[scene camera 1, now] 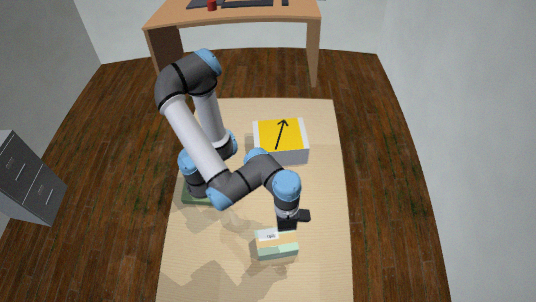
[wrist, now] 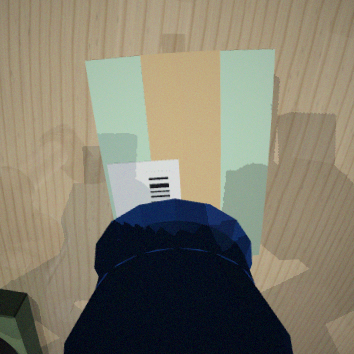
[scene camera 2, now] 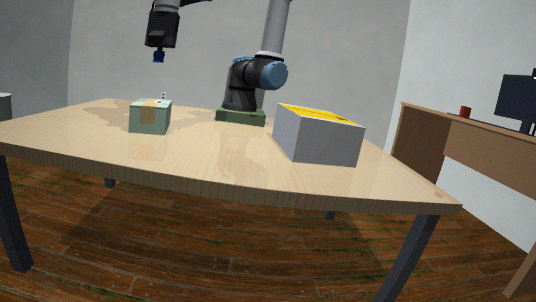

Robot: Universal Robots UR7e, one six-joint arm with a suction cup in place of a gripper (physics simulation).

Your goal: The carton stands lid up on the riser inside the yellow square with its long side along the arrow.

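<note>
The mint-green carton (scene camera 1: 286, 239) (scene camera 2: 136, 120) (wrist: 182, 110) stands on the table, its tan tape strip and white barcode label facing up. Its long side runs left to right in scene camera 1, across the arrow's direction. My suction cup (scene camera 2: 158, 56) (wrist: 175, 222) is open and empty, above the carton with a clear gap in scene camera 2; the wrist body hides it in scene camera 1. The grey-white riser (scene camera 1: 292, 158) (scene camera 2: 327, 144) carries the yellow square (scene camera 1: 267, 134) (scene camera 2: 312, 112), whose black arrow (scene camera 1: 281, 135) points toward the desk side. No carton is on it.
The arm's green base block (scene camera 1: 197, 199) (scene camera 2: 240, 118) (wrist: 15, 304) stands on the table (scene camera 1: 320, 200) (scene camera 2: 210, 165) at the left in scene camera 1. A brown desk (scene camera 1: 230, 17) with a red cup (scene camera 1: 212, 5) (scene camera 2: 465, 111) stands beyond, and a grey cabinet (scene camera 1: 32, 182) at the left.
</note>
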